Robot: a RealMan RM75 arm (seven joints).
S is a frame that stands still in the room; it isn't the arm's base.
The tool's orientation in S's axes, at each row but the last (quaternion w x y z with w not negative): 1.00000 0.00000 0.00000 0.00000; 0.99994 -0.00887 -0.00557 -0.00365; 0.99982 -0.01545 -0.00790 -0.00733; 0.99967 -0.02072 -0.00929 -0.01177; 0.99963 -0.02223 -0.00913 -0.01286; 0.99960 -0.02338 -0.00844 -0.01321; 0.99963 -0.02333 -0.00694 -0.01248
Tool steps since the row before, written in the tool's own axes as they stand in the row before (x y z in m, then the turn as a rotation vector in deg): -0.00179 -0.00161 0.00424 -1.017 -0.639 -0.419; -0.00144 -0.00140 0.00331 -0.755 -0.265 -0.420; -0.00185 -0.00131 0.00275 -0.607 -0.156 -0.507; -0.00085 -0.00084 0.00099 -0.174 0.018 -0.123; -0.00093 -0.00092 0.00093 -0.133 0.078 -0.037; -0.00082 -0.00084 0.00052 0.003 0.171 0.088; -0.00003 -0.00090 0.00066 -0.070 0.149 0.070
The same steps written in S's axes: -0.00179 -0.00161 0.00424 -1.017 -0.639 -0.419; -0.00149 -0.00133 0.00332 -0.752 -0.267 -0.424; -0.00191 -0.00120 0.00276 -0.601 -0.163 -0.512; -0.00089 -0.00078 0.00101 -0.171 0.017 -0.127; -0.00097 -0.00085 0.00095 -0.130 0.080 -0.043; -0.00085 -0.00079 0.00054 0.006 0.175 0.080; -0.00006 -0.00087 0.00070 -0.067 0.154 0.062
